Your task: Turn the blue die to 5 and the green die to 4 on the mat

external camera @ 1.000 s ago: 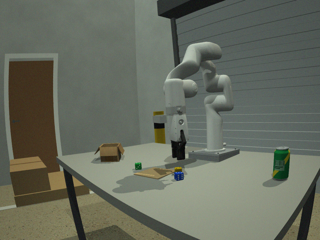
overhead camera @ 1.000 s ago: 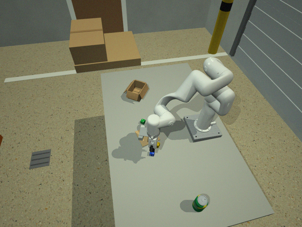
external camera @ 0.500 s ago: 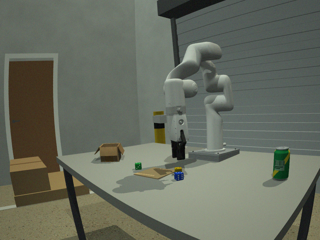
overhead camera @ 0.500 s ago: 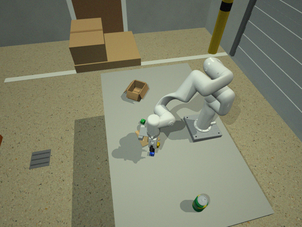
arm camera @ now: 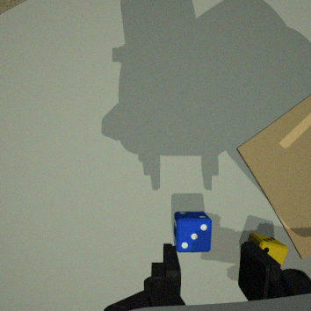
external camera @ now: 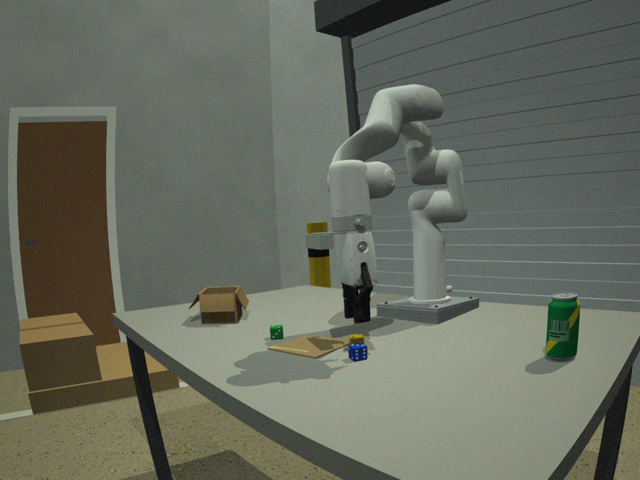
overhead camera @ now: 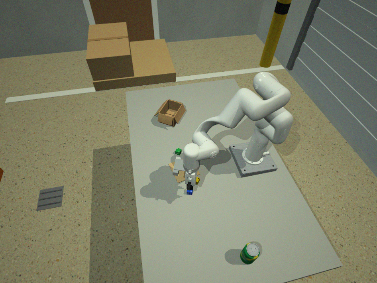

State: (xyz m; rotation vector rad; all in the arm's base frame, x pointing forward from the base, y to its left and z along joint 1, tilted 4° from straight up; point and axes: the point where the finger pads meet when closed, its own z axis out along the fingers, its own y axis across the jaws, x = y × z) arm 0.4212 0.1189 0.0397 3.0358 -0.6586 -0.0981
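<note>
My gripper is now 9 cm above the blue die. Also, from my hand: green die (28 cm to the right, 9 cm below); yellow die (9 cm below, 5 cm to the right, 5 cm behind); cardboard mat (15 cm to the right, 10 cm below, 1 cm behind).
</note>
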